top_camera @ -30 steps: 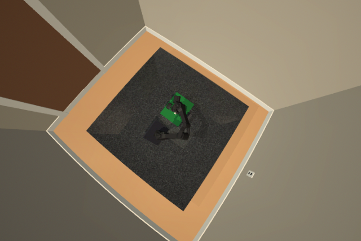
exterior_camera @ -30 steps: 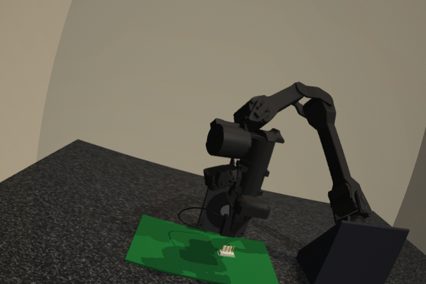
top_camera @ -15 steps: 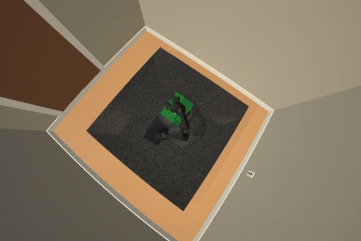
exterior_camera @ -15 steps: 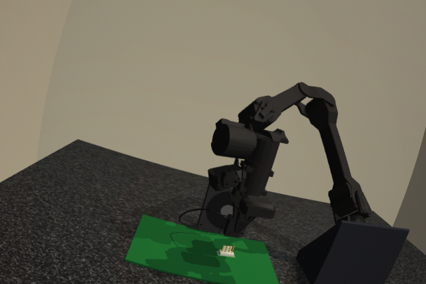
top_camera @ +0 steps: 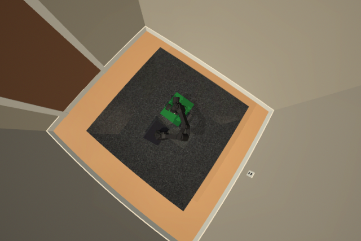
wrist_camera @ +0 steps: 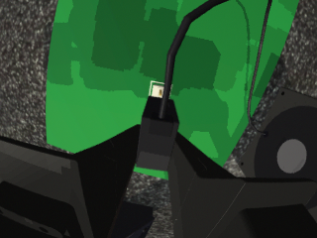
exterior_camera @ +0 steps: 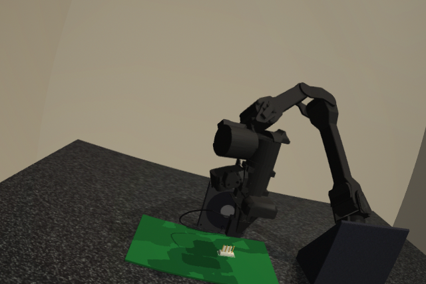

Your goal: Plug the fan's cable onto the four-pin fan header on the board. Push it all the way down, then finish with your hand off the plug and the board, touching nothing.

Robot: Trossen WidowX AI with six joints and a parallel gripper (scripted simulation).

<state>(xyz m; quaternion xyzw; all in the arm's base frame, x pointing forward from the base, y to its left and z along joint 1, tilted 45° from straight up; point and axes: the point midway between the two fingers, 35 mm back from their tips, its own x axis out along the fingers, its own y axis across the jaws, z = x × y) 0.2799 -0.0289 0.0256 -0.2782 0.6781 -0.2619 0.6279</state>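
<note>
The cream four-pin header lies 70 mm below my gripper tip and 10 mm ahead of it. Round my gripper tip: black fan plug: 10 mm ahead, 10 mm above; then green board: 80 mm below, 50 mm ahead, 10 mm to the left; then black fan: 140 mm to the right, 10 mm below.
</note>
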